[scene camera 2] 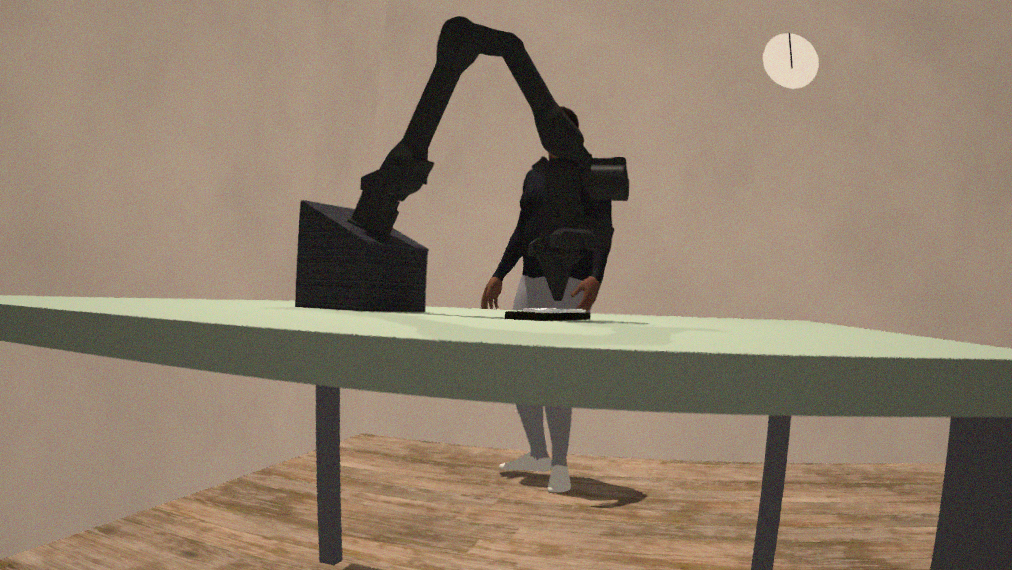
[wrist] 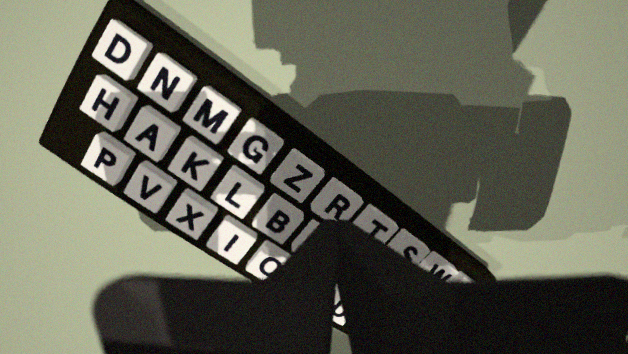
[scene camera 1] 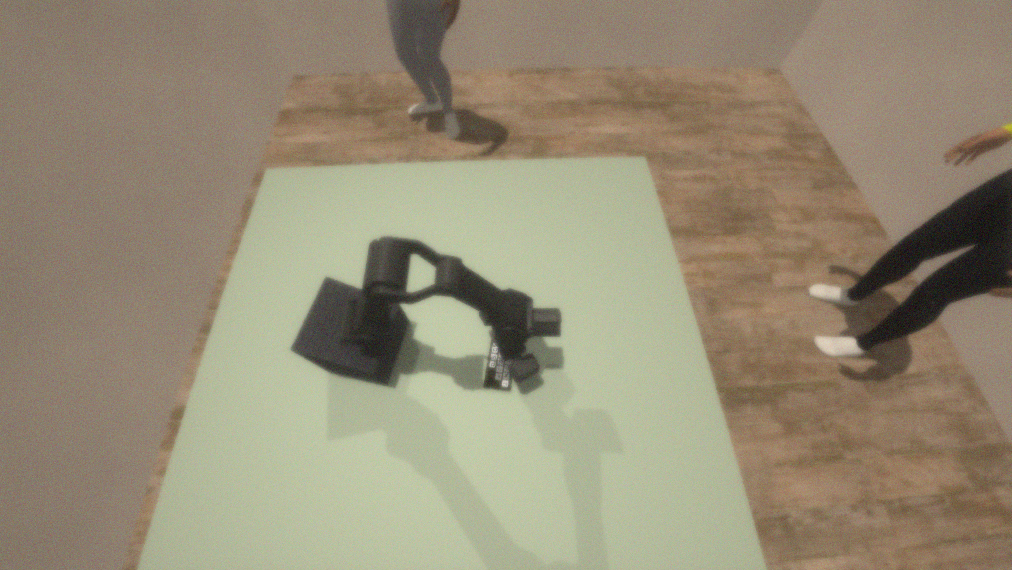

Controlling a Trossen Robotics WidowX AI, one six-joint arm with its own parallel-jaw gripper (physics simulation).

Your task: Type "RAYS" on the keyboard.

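Frame: origin at the arm's base, x ahead, y left, z up, level; metres.
Seen in the pictures: gripper, between the fingertips: [scene camera 2: 557,300] [wrist: 334,232] [scene camera 1: 507,351]; arm's base, origin of its link: [scene camera 2: 368,227] [scene camera 1: 354,329].
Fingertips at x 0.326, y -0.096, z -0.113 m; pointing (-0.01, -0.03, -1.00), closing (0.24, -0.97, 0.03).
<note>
Pixels of each thing's middle, then the offset from my fingertips to it.
- keyboard, middle of its body: [wrist: 288,219] [scene camera 2: 550,314] [scene camera 1: 502,349] 0.009 m back, 0.015 m left, 0.021 m down
- R key, middle of its body: [wrist: 336,203] 0.004 m ahead, 0.001 m right, 0.016 m down
- S key, middle of its body: [wrist: 405,252] 0.010 m back, 0.036 m right, 0.016 m down
The keyboard [scene camera 1: 497,378] [scene camera 2: 547,315] [wrist: 62,125] is a black board with white letter keys, lying flat on the table. In the wrist view the R key [wrist: 337,204] is in full view just above the fingertips. The A key [wrist: 151,134] is at the left in the middle row. The S key [wrist: 409,250] is partly covered by the right finger. A sliver at the right end of the top row is mostly hidden, and its letter cannot be read. My gripper [scene camera 2: 559,298] [wrist: 334,232] is shut and empty, pointing down a little above the keyboard.
The pale green table [scene camera 1: 318,205] [scene camera 2: 708,375] carries the dark arm base [scene camera 1: 339,339] [scene camera 2: 361,276] at the left. A person [scene camera 1: 421,49] [scene camera 2: 531,212] stands behind the table; another person [scene camera 1: 927,244] stands at the right in scene camera 1. Arm shadows fall across the table and keys.
</note>
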